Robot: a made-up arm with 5 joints. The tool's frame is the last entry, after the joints.
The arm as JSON. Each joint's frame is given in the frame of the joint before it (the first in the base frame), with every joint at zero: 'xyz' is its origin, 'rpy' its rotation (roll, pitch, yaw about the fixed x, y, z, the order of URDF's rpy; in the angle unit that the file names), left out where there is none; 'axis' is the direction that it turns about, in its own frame. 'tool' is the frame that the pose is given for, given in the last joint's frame.
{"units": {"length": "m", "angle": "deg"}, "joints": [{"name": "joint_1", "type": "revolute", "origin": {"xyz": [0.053, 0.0, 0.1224]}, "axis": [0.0, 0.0, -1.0]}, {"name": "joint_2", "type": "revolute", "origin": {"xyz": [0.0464, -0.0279, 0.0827]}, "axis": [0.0, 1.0, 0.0]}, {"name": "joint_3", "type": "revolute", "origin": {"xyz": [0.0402, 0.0, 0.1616]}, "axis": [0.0, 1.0, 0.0]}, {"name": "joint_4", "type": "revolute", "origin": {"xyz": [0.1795, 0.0, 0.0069]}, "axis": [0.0, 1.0, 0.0]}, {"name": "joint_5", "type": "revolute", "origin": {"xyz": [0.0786, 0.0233, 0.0]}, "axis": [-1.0, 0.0, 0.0]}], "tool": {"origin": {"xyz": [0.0, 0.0, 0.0], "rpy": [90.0, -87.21, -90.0]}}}
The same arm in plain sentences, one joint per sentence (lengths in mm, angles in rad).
The arm has five revolute joints in a row. What follows holds with every joint at zero, and every direction is one of the base frame's. The first joint is mounted 53 mm along +x and 122.4 mm along +z from the base frame's origin and turns about -z. The second joint is mounted 46.4 mm along +x and 27.9 mm along -y and 82.7 mm along +z from the first joint and turns about +y. The third joint is mounted 40.2 mm along +x and 161.6 mm along +z from the second joint and turns about +y. The fourth joint is mounted 179.5 mm along +x and 6.9 mm along +z from the third joint and turns about +y. The fifth joint is mounted 78.6 mm along +x and 23.3 mm along +y from the fourth joint and turns about -x. The tool frame, which is the frame that the pose is given for, is mounted at the same point as the fifth joint; its axes are the base frame's turned by roll 1.5708, pitch -1.5221 and yaw -1.5708 rad (as in URDF: about the fixed x, then y, then z).
